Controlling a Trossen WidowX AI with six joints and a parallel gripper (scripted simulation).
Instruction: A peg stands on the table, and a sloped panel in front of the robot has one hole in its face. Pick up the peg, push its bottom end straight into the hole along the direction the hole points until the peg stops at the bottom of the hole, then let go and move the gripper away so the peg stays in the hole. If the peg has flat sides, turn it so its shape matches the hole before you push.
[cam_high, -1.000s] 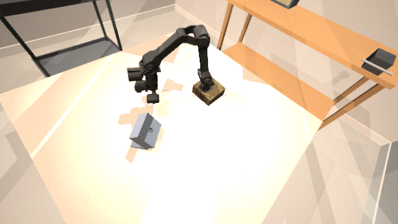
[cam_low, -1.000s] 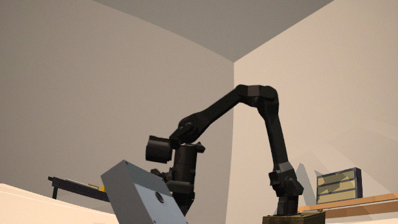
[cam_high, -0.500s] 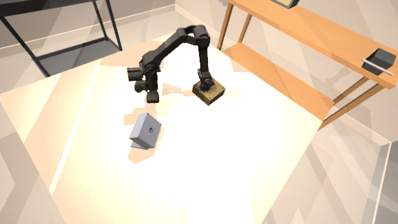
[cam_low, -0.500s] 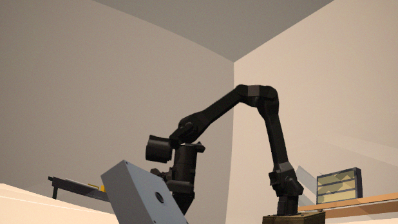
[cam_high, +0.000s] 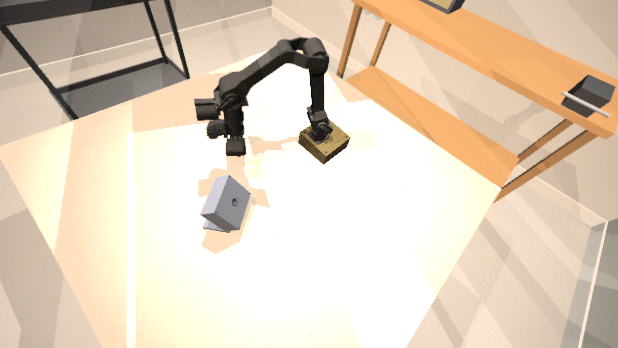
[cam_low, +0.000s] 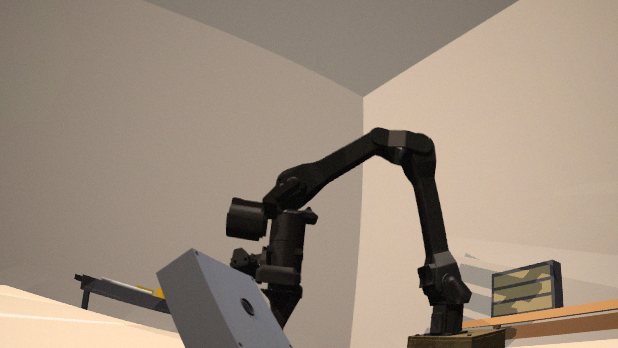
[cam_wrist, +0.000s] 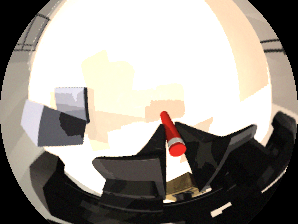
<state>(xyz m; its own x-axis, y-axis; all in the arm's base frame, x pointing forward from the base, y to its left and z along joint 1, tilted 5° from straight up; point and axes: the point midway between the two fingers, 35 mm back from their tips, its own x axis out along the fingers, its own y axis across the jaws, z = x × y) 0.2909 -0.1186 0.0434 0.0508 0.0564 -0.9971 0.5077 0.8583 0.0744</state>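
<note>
Right now the grey sloped panel is 18 cm to the left of my gripper tip, 14 cm ahead of it and 1 cm above it. Also, from my gripper tip: red peg (2 cm above).
</note>
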